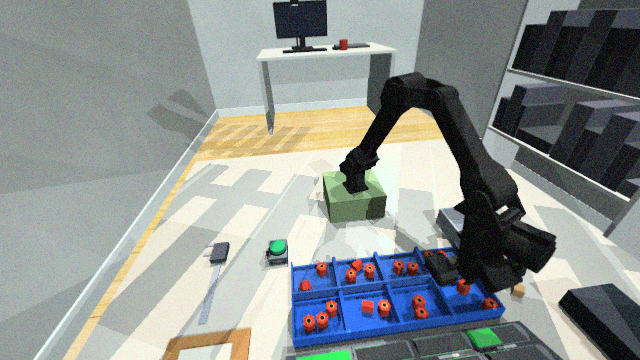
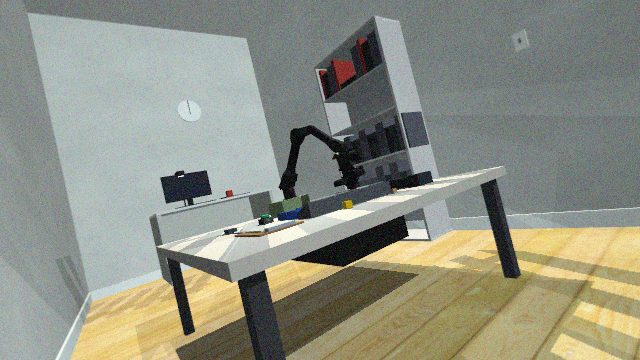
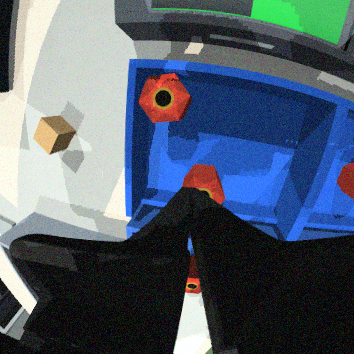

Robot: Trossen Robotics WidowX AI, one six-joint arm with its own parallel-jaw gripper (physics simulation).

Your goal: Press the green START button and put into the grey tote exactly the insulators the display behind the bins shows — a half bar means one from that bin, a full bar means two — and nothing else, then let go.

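Frame: origin at the arm's base, x left, y back, z up, level; metres.
Where they show: gripper, fingertip midpoint: (image 1: pixel 468 283) (image 3: pixel 187 194); arm's base, origin of the base link: (image 1: pixel 355 186) (image 2: pixel 290 198).
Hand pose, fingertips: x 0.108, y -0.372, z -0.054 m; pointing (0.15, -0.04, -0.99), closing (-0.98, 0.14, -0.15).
Things, the pixels of their top centre, and the offset from my fingertips. "spot": a spot on its surface instead.
- red hexagonal insulator, middle of its top: (image 3: pixel 202 196) (image 1: pixel 464 283) dx -0.008, dy +0.002, dz +0.000 m
- second insulator, middle of its top: (image 3: pixel 162 98) (image 1: pixel 491 302) dx +0.008, dy -0.053, dz +0.000 m
- green START button, middle of its top: (image 1: pixel 277 244) (image 2: pixel 264 214) dx -0.387, dy +0.255, dz +0.011 m
- grey tote, middle of its top: (image 1: pixel 476 223) dx +0.141, dy +0.127, dz +0.024 m
- display, surface spot: (image 3: pixel 305 17) (image 1: pixel 479 328) spot: dx -0.060, dy -0.087, dz +0.007 m
- tan cube, middle of its top: (image 3: pixel 44 136) (image 1: pixel 519 287) dx +0.103, dy -0.043, dz -0.010 m
- square tool, surface spot: (image 1: pixel 216 257) spot: dx -0.547, dy +0.289, dz -0.010 m
- wooden frame, surface spot: (image 1: pixel 241 337) spot: dx -0.499, dy +0.067, dz -0.024 m
My gripper (image 1: pixel 456 278) (image 3: pixel 187 194) is shut and empty, low over the rightmost compartment of the blue bin tray (image 1: pixel 294 286) (image 3: pixel 130 140). A red hexagonal insulator (image 1: pixel 463 286) (image 3: pixel 208 178) lies just past the fingertips, and I cannot tell whether they touch it. A second insulator (image 1: pixel 489 303) (image 3: pixel 164 98) sits in that compartment's far corner. Other compartments hold several more red insulators. The green START button (image 1: pixel 277 247) (image 2: pixel 265 216) stands left of the tray. The grey tote (image 1: pixel 448 218) shows partly behind the arm. The display (image 1: pixel 483 337) (image 3: pixel 305 17) shows green bars.
The arm's base stands on a green block (image 1: pixel 354 207) (image 2: pixel 288 205). A tan cube (image 3: pixel 53 134) lies on the table beside the tray. A square tool (image 1: pixel 216 257) and a wooden frame (image 1: pixel 241 337) lie at the left. A bookshelf (image 2: pixel 404 89) stands behind the table.
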